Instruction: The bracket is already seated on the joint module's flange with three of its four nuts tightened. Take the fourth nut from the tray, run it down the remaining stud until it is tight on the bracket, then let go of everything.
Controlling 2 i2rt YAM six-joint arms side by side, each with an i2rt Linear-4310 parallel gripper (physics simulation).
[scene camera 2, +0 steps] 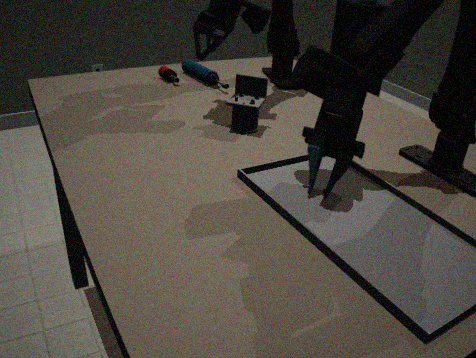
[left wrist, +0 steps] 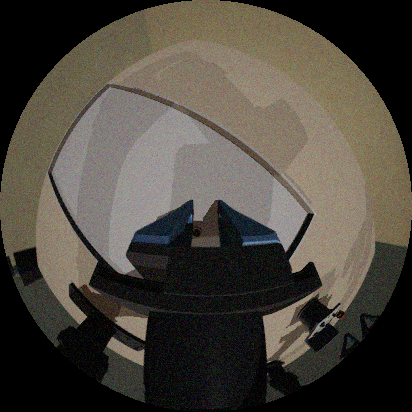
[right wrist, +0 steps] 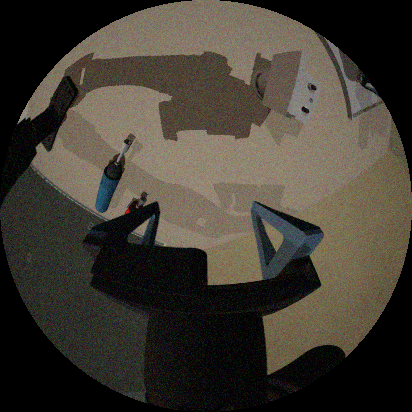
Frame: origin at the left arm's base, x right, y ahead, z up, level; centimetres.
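Seen in the pictures: left gripper, fingertip midpoint: point(scene camera 2: 316, 196) point(left wrist: 205, 204); right gripper, fingertip midpoint: point(scene camera 2: 204, 55) point(right wrist: 204, 206); left arm's base at its link origin: point(scene camera 2: 443, 170) point(left wrist: 103, 320); right arm's base at its link origin: point(scene camera 2: 280, 79) point(left wrist: 272, 364) point(right wrist: 53, 117).
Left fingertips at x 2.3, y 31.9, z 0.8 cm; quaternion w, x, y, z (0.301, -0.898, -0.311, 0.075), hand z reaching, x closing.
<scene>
Offsets run from my left fingertips to a thing's top centre. "spot": to the spot under its first point.
The tray {dx -8.7, dy -3.2, dz +0.8 cm} point(scene camera 2: 300, 231) point(left wrist: 225, 130) point(right wrist: 345, 95) has a dark rim and a pale floor. A small dark nut {dx +0.9, dy -2.6, dz +0.1 cm} point(left wrist: 196, 232) shows low between the left fingers, nearer the picture-left one; it cannot be made out in scene camera 2. My left gripper point(scene camera 2: 318, 196) point(left wrist: 205, 204) points down over the tray, slightly open, holding nothing. The black joint module {dx +30.7, dy -4.4, dz +6.6 cm} point(scene camera 2: 245, 118) point(right wrist: 260, 86) stands upright on the table. The bracket point(scene camera 2: 251, 86) point(right wrist: 282, 82) sits on it, with small dark nuts or studs on its pale plate. My right gripper point(scene camera 2: 231, 44) point(right wrist: 204, 206) is wide open and empty, raised behind the module.
A blue-handled tool {spot: dx +65.0, dy -9.6, dz +2.4 cm} point(scene camera 2: 199, 71) point(right wrist: 108, 190) and a shorter red-handled tool {dx +68.4, dy -2.0, dz +2.6 cm} point(scene camera 2: 166, 74) point(right wrist: 132, 207) lie at the table's back, behind the module. The left arm's base plate point(scene camera 2: 415, 150) is beyond the tray. The right arm's base plate point(right wrist: 63, 97) also stands on the table.
</scene>
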